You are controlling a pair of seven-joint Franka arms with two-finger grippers.
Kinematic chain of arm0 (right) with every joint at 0, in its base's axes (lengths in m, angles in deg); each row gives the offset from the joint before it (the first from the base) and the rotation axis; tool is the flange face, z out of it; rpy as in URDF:
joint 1: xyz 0 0 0.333 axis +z
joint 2: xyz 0 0 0 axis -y
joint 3: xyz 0 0 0.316 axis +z
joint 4: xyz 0.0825 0 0 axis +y
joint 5: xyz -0.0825 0 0.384 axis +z
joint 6: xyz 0 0 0 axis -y
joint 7: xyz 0.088 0 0 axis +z
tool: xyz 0 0 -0.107 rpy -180 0 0
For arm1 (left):
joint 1: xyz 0 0 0.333 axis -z
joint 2: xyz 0 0 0 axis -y
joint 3: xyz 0 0 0.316 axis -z
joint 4: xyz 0.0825 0 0 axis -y
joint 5: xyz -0.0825 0 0.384 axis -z
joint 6: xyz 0 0 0 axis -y
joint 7: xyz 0.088 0 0 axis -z
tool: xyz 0 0 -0.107 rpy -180 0 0
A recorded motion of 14 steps. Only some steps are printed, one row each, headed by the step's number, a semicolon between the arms.
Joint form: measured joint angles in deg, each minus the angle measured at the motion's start. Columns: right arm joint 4, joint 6, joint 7, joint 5, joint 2, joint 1, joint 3; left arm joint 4, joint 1, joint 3, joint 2, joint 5, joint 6, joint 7.
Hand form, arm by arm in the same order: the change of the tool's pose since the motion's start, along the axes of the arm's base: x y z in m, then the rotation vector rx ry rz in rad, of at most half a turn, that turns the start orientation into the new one. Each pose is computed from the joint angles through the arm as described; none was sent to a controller.
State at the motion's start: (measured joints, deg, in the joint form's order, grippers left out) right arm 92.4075 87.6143 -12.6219 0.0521 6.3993 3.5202 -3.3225; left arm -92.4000 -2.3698 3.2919 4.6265 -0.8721 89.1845 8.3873
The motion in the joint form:
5: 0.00 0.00 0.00 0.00 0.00 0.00 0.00; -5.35 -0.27 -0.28 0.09 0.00 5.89 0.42
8: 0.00 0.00 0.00 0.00 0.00 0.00 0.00; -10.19 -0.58 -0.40 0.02 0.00 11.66 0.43
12: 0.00 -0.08 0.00 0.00 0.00 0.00 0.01; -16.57 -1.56 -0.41 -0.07 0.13 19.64 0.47
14: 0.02 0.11 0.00 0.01 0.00 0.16 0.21; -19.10 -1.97 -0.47 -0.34 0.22 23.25 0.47
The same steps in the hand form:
5: 0.0000 0.0000 0.0000 0.0000 0.0000 0.0000; 0.0080 0.0051 -0.0342 -0.0002 -0.0108 0.0007
8: 0.0000 0.0000 0.0000 0.0000 0.0000 0.0000; 0.0138 0.0092 -0.0663 -0.0006 -0.0258 0.0064
12: -0.0001 0.0001 -0.0001 0.0000 0.0014 0.0002; 0.0176 0.0184 -0.1082 -0.0029 -0.0522 0.0214
14: 0.0002 0.0035 0.0000 -0.0002 -0.0016 0.0064; 0.0192 0.0228 -0.1263 -0.0046 -0.0664 0.0292

